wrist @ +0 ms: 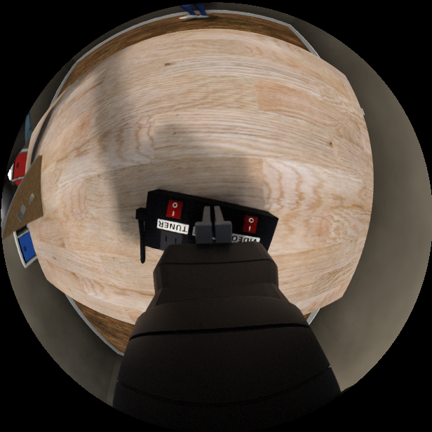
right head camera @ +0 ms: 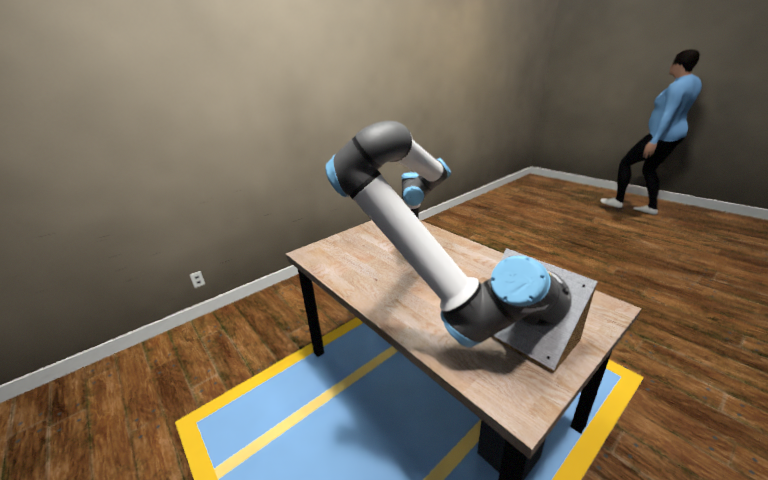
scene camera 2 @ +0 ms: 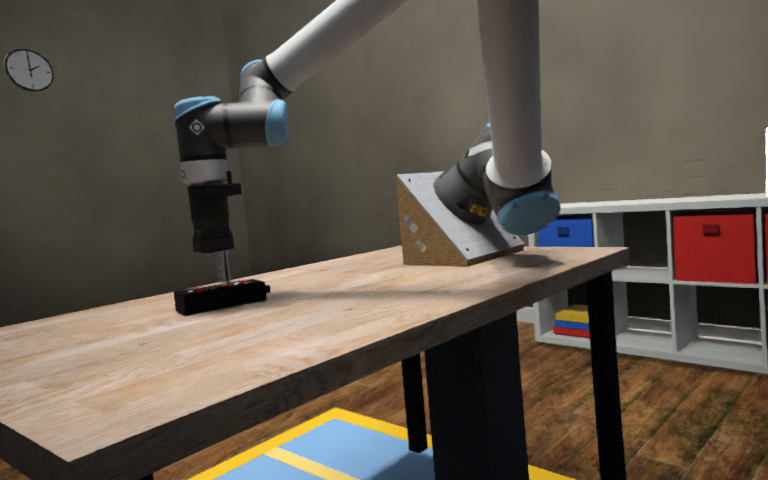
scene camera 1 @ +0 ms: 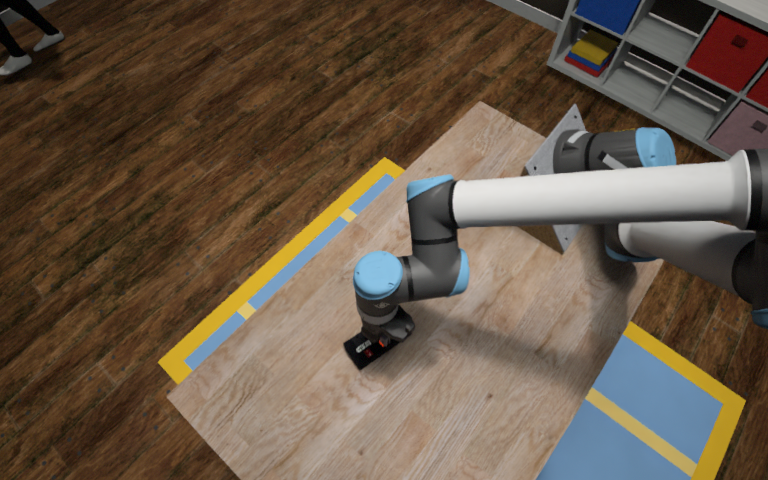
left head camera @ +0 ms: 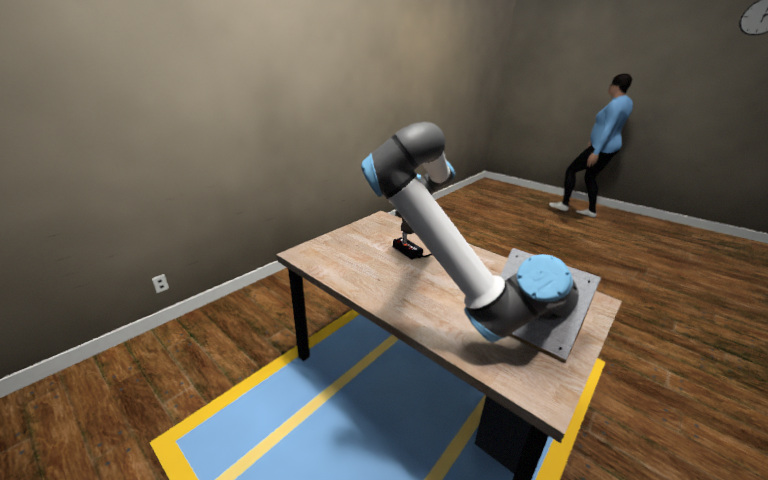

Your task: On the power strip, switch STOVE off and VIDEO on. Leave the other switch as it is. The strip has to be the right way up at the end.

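Where they show: gripper, fingertip midpoint: (scene camera 2: 224, 282) (scene camera 1: 384, 342) (left head camera: 404, 243); arm's base at its link origin: (scene camera 2: 460, 200) (scene camera 1: 570, 162).
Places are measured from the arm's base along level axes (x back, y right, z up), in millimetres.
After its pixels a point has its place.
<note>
The black power strip (left head camera: 412, 254) {x -669, y -15, z -133 mm} (scene camera 1: 353, 352) {x -822, y 39, z -122 mm} (scene camera 2: 218, 297) {x -768, y -6, z -138 mm} (wrist: 266, 227) lies right way up on the table. In the wrist view, the TUNER switch (wrist: 174, 209) at left and the VIDEO switch (wrist: 250, 224) at right are dark red and unlit. The STOVE switch between them is hidden behind the fingers there; in scene camera 1, a bright orange-red patch (scene camera 1: 382, 341) shows at its place, partly covered. My gripper (scene camera 2: 225, 281) {x -748, y 3, z -111 mm} (wrist: 211, 215) is shut and empty, pointing down. Its tips are at the strip's top over the middle switch; whether they touch is unclear.
A short black cord (wrist: 142, 242) leaves the strip's TUNER end. The arm's slanted mount (scene camera 1: 560, 232) {x -152, y -110, z -97 mm} (scene camera 2: 430, 237) {x -180, y -43, z -86 mm} stands on the same wooden table (scene camera 1: 317, 430) {x -1008, y -38, z -162 mm} (scene camera 2: 141, 384) {x -1037, y -364, z -163 mm}. A shelf unit (scene camera 2: 651, 275) stands beyond the table. A person (left head camera: 610, 127) (right head camera: 673, 110) stands by the wall.
</note>
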